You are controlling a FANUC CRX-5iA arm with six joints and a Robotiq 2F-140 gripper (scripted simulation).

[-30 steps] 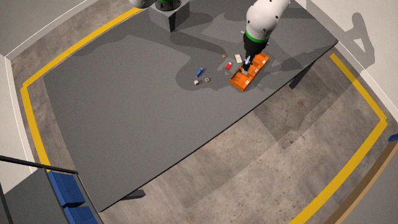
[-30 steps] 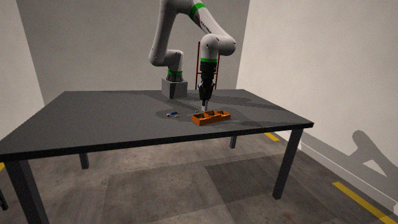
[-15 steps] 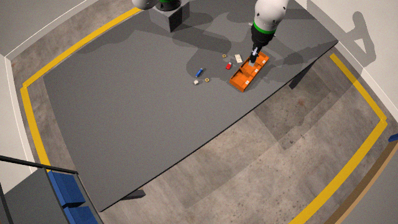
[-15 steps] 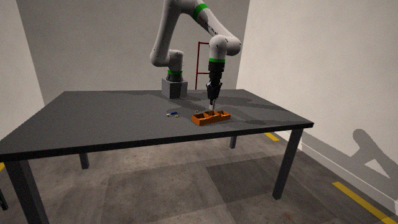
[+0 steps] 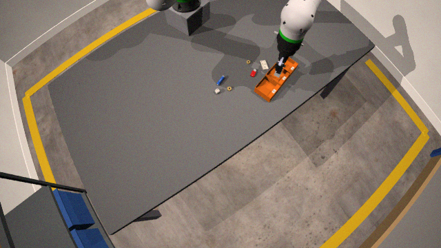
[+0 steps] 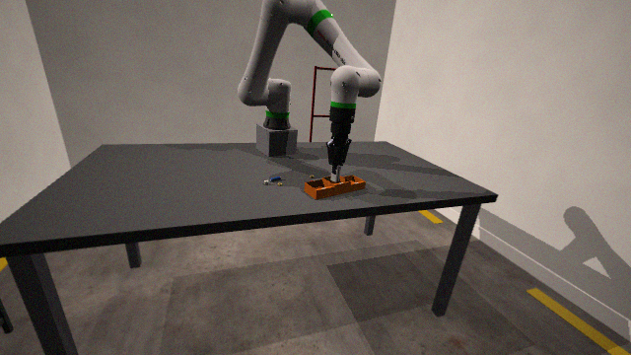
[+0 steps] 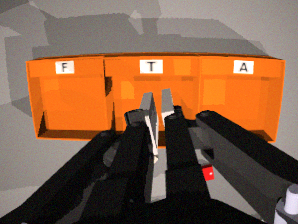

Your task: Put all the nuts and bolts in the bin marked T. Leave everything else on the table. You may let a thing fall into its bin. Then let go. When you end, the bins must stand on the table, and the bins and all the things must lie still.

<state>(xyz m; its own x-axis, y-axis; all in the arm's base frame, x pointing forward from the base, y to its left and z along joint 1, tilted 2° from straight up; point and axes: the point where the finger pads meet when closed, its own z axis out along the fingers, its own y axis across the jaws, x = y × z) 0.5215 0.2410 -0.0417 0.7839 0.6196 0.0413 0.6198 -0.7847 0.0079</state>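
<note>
Right now my hand is 10 mm to the right of the orange three-compartment bin and 50 mm above it. Also, from my hand: red usb stick 70 mm behind, 80 mm to the right, 70 mm below; then blue cylinder 90 mm behind, 240 mm to the right, 70 mm below; then white domino 90 mm behind, 10 mm to the right, 70 mm below.
</note>
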